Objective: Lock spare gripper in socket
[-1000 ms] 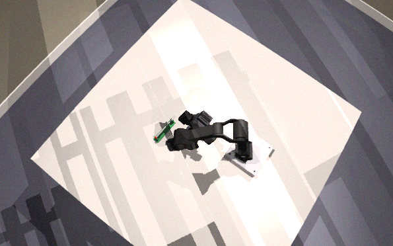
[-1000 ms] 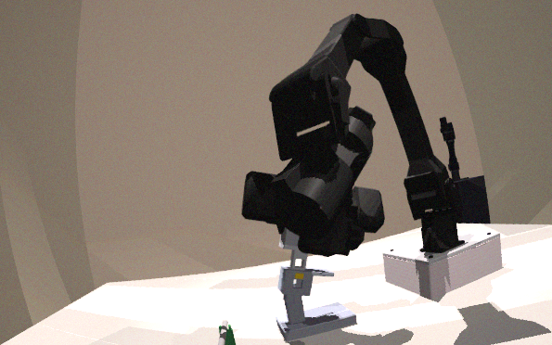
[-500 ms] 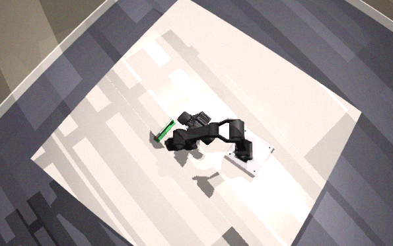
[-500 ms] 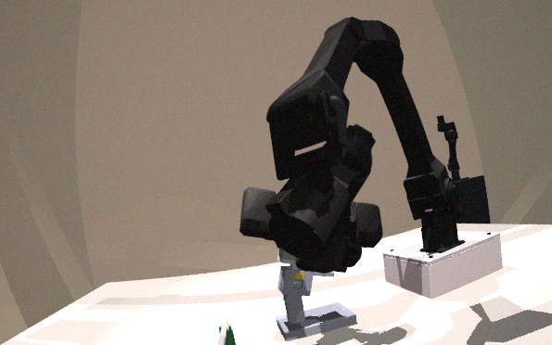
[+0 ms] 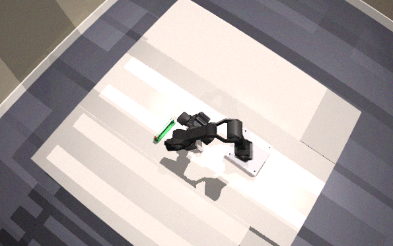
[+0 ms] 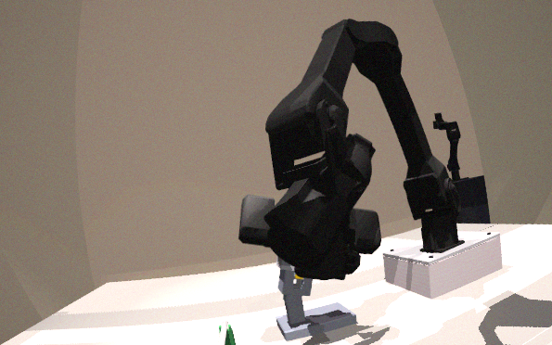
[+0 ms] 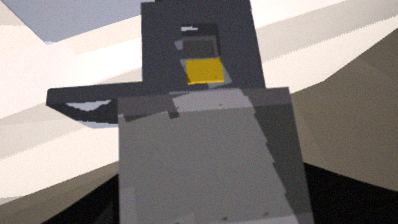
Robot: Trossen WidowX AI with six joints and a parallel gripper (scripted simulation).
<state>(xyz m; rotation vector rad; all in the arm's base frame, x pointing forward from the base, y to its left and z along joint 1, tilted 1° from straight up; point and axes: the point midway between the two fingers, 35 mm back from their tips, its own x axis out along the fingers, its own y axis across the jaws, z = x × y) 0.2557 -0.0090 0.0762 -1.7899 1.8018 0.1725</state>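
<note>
Right now my gripper tip is 10 mm to the right of the spare gripper. The rest, counted from my gripper tip: green stand: 140 mm ahead, 120 mm to the left, 100 mm below; grey mount: 20 mm to the left, 70 mm below.
</note>
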